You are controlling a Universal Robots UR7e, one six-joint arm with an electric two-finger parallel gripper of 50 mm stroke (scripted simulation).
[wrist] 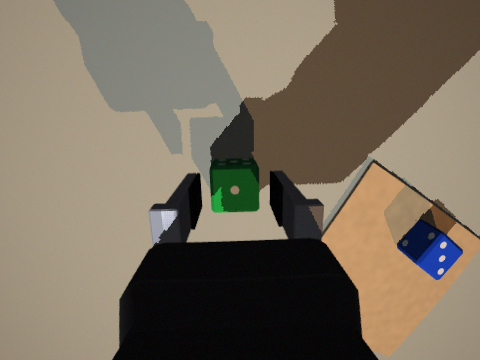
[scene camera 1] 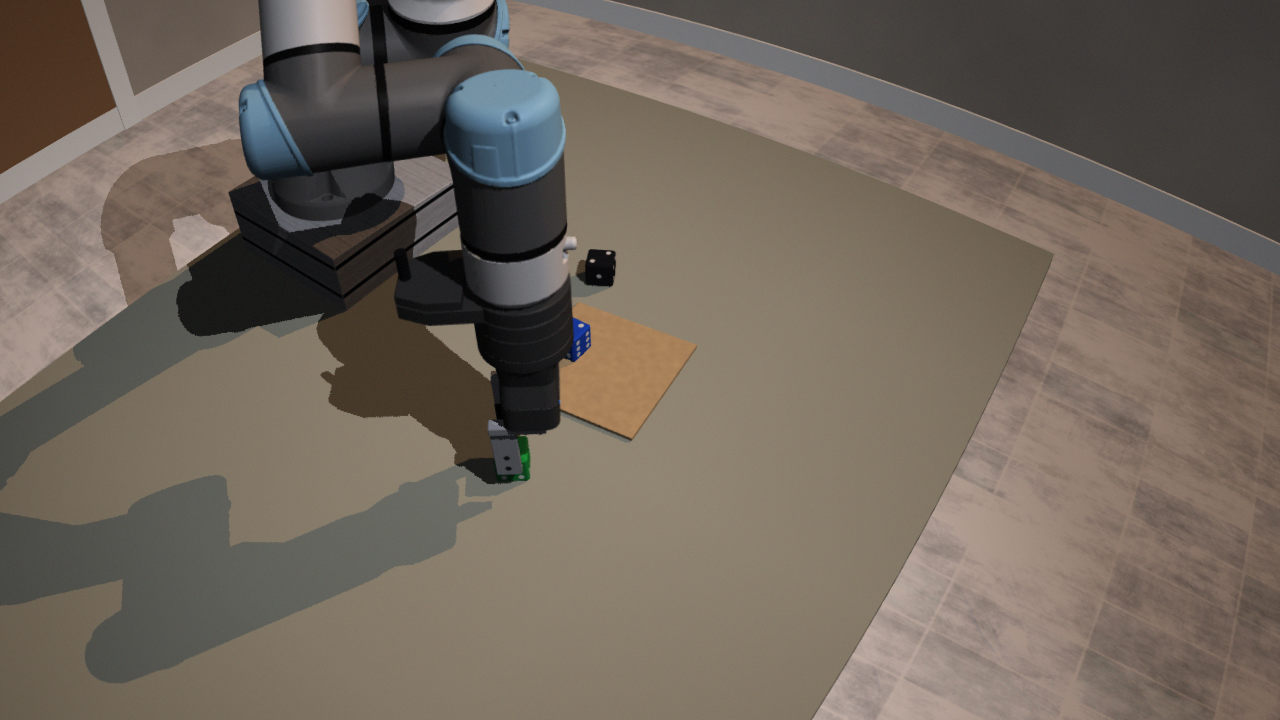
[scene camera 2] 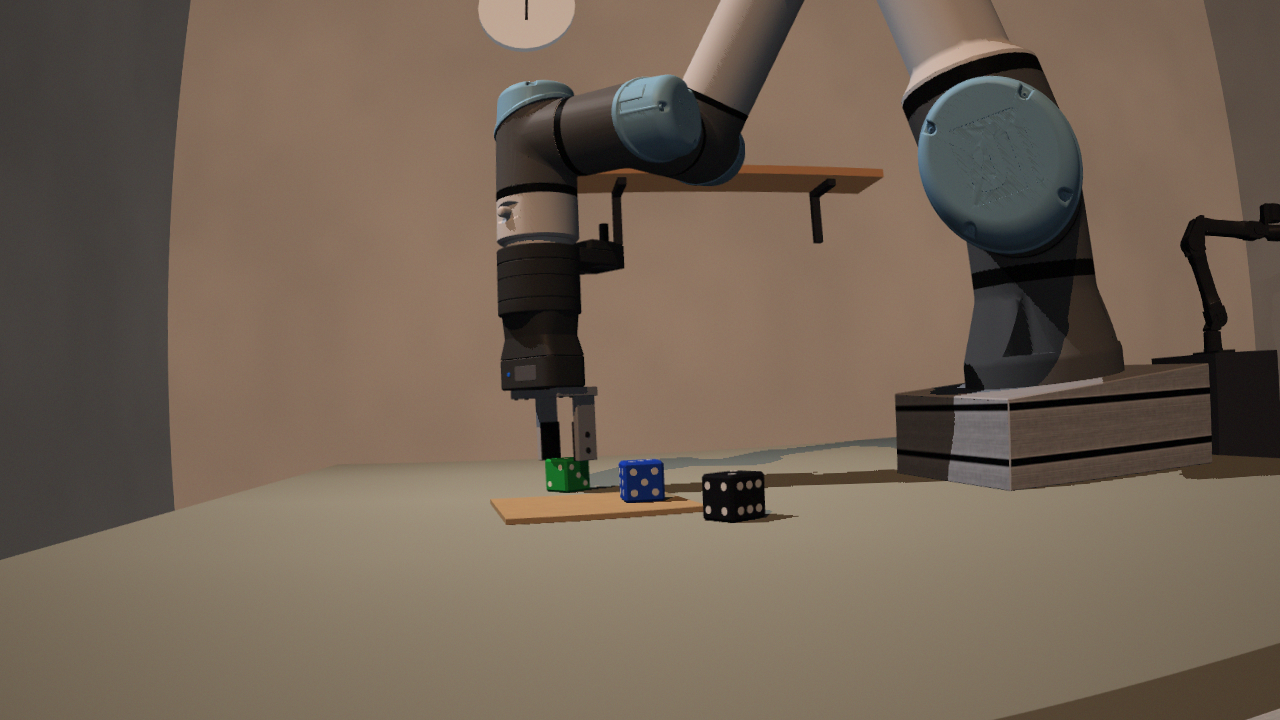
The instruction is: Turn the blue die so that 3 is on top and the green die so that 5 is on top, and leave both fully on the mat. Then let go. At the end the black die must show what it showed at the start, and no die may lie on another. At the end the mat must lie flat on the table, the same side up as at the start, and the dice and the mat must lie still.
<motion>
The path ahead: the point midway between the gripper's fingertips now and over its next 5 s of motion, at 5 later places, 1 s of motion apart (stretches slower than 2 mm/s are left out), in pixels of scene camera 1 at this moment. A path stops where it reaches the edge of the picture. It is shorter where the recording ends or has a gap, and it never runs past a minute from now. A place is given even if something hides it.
My gripper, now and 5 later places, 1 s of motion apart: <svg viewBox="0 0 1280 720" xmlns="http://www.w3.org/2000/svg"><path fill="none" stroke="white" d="M510 448L512 460L501 392L497 385L505 377L514 388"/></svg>
</motion>
